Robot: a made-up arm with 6 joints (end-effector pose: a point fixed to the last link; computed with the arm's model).
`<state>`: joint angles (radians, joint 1 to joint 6).
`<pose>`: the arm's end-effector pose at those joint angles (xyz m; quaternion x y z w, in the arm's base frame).
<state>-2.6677 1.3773 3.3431 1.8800 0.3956 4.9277</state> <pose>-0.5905 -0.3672 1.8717 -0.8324 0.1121 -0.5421 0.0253</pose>
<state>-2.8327 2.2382 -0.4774 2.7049 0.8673 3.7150</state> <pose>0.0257 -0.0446 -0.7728 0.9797 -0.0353 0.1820 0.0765</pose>
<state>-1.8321 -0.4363 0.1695 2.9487 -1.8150 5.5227</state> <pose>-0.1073 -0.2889 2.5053 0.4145 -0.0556 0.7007 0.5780</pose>
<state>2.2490 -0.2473 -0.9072 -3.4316 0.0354 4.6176</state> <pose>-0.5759 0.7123 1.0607 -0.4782 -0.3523 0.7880 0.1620</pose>
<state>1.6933 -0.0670 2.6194 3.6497 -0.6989 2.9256</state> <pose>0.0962 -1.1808 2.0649 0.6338 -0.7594 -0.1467 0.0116</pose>
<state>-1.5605 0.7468 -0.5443 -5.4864 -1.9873 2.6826</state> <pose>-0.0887 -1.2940 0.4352 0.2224 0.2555 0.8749 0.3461</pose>
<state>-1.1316 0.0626 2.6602 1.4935 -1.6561 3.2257</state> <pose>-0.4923 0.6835 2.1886 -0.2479 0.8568 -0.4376 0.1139</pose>
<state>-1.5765 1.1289 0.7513 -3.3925 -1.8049 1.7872</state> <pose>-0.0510 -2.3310 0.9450 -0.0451 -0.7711 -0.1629 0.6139</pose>
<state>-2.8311 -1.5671 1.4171 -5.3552 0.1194 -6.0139</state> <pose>2.2731 0.7138 0.5642 0.8264 0.0651 0.0949 0.5512</pose>
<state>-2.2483 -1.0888 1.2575 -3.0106 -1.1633 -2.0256</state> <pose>1.2711 1.5501 1.7230 0.7113 0.3967 0.0721 0.5757</pose>
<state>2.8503 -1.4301 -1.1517 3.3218 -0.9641 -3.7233</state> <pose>0.0075 -0.0262 1.3121 -0.5628 -0.0701 -0.8200 0.0770</pose>
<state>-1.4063 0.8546 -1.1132 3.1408 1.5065 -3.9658</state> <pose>0.0994 -0.5981 0.2941 -0.5340 -0.7319 0.2032 0.3713</pose>
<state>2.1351 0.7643 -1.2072 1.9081 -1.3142 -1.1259</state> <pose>-0.2564 0.6713 0.2679 -0.8761 -0.2884 0.2890 0.2564</pose>
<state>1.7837 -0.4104 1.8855 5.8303 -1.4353 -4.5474</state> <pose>0.1750 -1.1296 2.4827 -0.1188 -0.8266 0.2993 0.4616</pose>
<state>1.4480 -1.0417 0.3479 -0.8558 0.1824 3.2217</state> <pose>-0.0874 -0.8828 2.4262 -0.3527 -0.5916 -0.2799 0.6688</pose>
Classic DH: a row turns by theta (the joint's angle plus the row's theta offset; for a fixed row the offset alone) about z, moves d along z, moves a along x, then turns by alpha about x. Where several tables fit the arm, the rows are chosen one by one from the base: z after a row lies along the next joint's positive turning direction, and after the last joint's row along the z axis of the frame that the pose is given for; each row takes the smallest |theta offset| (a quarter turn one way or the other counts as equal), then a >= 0, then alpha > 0; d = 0 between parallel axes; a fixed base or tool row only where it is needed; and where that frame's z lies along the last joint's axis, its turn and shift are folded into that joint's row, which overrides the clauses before.
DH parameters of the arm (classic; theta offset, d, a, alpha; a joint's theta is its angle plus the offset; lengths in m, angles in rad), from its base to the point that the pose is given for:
joint 1: 0 0.533 0.115 -1.5708
joint 2: -1.5708 0 1.218 3.1416
joint 3: 0 0 0.163 -1.5708
joint 4: 0 -1.113 0 1.5708
joint 5: 0 0 0 -1.5708
joint 6: 1.5708 -0.156 0 1.5708
tool (fixed): -1.5708 0 0 0

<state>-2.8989 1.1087 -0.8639 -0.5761 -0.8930 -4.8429</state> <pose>-0.7490 -0.2536 -0.0623 0.8159 0.0026 -0.1954 0.5442</pose>
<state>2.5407 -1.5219 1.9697 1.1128 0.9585 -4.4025</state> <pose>1.7136 -1.3134 -0.0260 0.0866 0.3125 -0.6621 0.6757</pose>
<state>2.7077 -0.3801 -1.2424 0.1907 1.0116 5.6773</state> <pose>-0.6126 0.2562 0.9466 0.0990 0.2263 0.9622 0.1144</pose>
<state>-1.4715 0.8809 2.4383 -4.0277 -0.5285 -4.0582</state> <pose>0.0245 -0.8602 2.5587 -0.0098 -0.8094 0.2332 0.5388</pose>
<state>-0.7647 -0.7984 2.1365 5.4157 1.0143 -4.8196</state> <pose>-1.4975 1.2968 1.3849 -0.0699 0.9452 0.2407 0.2092</pose>
